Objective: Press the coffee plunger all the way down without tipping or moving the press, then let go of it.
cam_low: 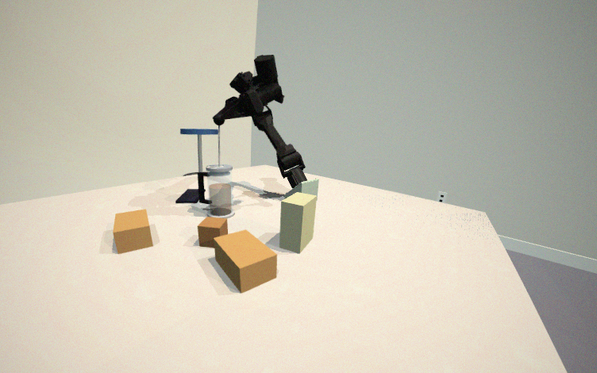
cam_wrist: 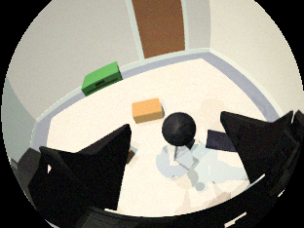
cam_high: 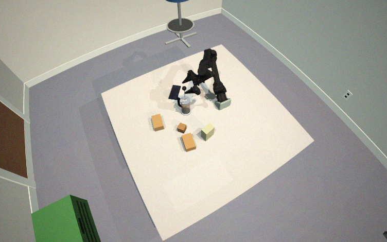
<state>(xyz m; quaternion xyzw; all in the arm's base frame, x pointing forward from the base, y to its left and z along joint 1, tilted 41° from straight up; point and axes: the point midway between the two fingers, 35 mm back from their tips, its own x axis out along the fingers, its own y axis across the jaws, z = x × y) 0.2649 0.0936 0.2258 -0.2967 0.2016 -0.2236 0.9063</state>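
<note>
My gripper tip is 14 cm above the coffee press and 1 cm to the left of it.
</note>
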